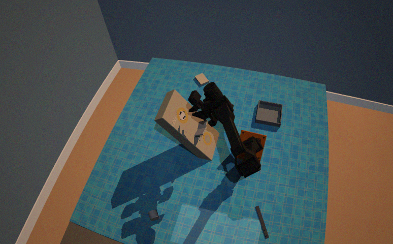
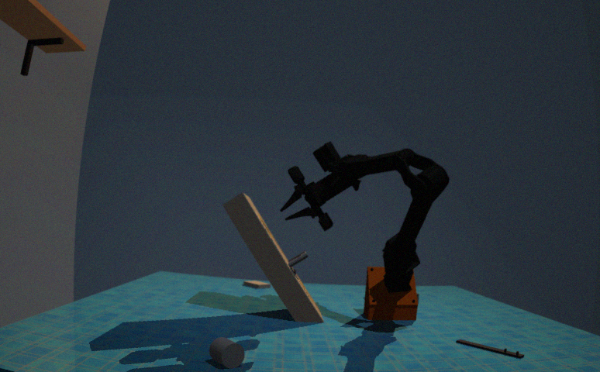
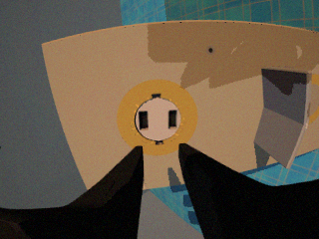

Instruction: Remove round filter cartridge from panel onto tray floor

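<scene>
The round grey filter cartridge lies 60 mm ahead of my gripper tip and 40 mm below it. The rest, counted from my gripper tip: small tan block: 480 mm to the right, 260 mm below, 60 mm ahead; then grey tray: 400 mm behind, 260 mm to the right, 260 mm below; then tan service panel: 120 mm below, 10 mm ahead.
</scene>
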